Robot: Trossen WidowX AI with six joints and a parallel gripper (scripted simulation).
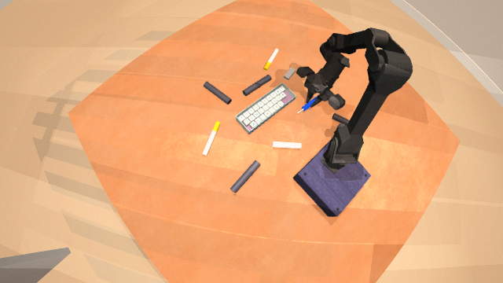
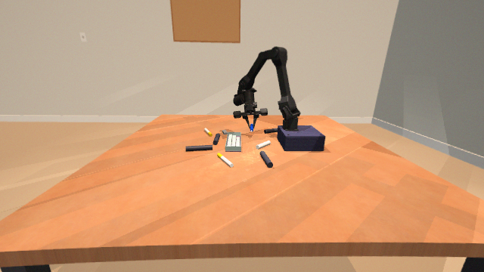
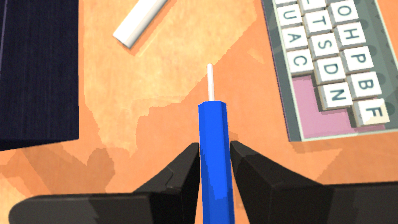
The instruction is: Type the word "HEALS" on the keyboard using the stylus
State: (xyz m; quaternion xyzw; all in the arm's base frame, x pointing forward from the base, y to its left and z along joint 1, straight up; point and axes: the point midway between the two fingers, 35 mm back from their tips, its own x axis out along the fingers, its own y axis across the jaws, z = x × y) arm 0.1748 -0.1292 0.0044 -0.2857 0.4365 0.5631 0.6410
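Right now the grey stylus tip is 50 mm to the left of my gripper tip and 10 mm ahead of it. From my gripper tip the other things lie so: white stick (150 mm to the left, 40 mm below, 30 mm behind); small grey block (140 mm ahead, 90 mm to the right, 40 mm below); blue stylus (10 mm to the left).
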